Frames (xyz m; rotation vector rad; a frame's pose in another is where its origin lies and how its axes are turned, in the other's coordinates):
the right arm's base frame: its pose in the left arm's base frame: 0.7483 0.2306 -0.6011 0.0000 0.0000 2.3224
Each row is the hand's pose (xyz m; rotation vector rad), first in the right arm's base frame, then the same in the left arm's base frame.
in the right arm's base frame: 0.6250 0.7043 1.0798 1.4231 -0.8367 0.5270
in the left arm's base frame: -0.1930 0.2063 0.4787 1.7919 1.3057 2.0959
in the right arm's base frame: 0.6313 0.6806 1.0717 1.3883 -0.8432 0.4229
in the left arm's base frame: -0.1800 0.2271 0.4706 1.7443 1.2331 2.0392
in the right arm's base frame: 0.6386 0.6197 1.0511 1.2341 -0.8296 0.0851
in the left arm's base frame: -0.1405 0.2740 0.4500 1.5459 0.9895 1.8713
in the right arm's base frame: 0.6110 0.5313 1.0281 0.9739 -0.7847 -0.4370
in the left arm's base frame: -0.0571 0.3142 0.4270 1.2435 0.6521 1.5537
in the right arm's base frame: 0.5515 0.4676 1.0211 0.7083 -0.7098 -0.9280
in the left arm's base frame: 0.0301 0.3142 0.4200 0.9596 0.3774 1.2034
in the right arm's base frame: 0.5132 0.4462 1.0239 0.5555 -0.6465 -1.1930
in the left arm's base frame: 0.0719 0.3009 0.4228 0.7985 0.2472 0.9987
